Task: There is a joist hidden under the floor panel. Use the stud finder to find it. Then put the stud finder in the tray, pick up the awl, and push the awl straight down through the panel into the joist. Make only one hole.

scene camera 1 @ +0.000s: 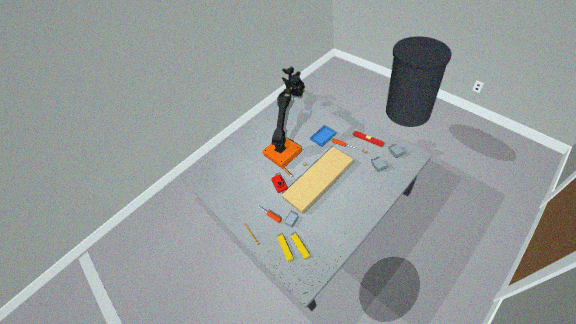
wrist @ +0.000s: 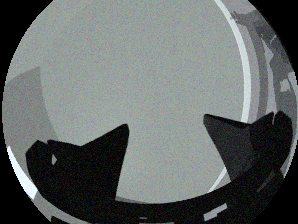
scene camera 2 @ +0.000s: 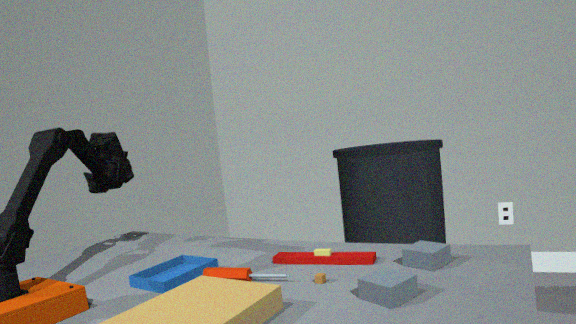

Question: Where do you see a red level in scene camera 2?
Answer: At 320, 256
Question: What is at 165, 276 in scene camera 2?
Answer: A blue tray.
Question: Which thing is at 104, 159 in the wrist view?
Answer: My gripper.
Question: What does my gripper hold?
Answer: Nothing.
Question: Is my gripper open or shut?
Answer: Open.
